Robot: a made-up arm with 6 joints.
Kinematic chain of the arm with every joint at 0, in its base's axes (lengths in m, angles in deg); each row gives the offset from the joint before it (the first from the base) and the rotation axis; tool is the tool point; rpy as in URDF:
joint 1: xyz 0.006 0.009 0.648 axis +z
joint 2: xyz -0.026 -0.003 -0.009 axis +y
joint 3: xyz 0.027 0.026 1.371 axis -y
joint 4: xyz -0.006 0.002 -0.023 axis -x
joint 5: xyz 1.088 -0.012 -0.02 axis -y
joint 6: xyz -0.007 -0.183 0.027 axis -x
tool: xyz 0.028 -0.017 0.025 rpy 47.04 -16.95 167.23
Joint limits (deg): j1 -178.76..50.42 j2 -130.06..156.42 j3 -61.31..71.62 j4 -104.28..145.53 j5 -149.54..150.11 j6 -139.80..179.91
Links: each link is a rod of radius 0.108 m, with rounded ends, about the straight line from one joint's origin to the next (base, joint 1, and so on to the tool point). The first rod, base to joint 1, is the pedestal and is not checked.
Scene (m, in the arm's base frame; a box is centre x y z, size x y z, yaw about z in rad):
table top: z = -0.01
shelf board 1: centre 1.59 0.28 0.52 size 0.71 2.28 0.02 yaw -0
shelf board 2: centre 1.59 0.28 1.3 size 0.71 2.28 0.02 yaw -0
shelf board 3: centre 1.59 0.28 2.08 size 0.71 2.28 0.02 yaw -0
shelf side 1: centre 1.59 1.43 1.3 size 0.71 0.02 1.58 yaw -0
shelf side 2: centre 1.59 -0.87 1.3 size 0.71 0.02 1.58 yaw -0
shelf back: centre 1.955 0.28 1.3 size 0.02 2.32 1.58 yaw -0
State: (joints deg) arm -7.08 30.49 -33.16 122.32 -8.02 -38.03
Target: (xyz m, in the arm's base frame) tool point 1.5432 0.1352 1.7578
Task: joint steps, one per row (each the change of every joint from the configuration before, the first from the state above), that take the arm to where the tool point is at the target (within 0.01 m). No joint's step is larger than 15 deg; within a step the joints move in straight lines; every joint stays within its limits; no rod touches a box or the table.
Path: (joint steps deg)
1: -1.66 -4.92 -10.46 0.71 0.24 0.15
2: -1.66 -4.91 -10.46 0.71 0.23 0.15
3: 4.30 -14.12 12.86 -0.81 -0.04 -0.19
4: 4.29 -14.11 12.87 -0.81 -0.03 -0.18
5: 0.53 12.90 14.55 -1.28 -0.61 -0.22
6: 0.54 12.90 14.55 -1.29 -0.61 -0.22

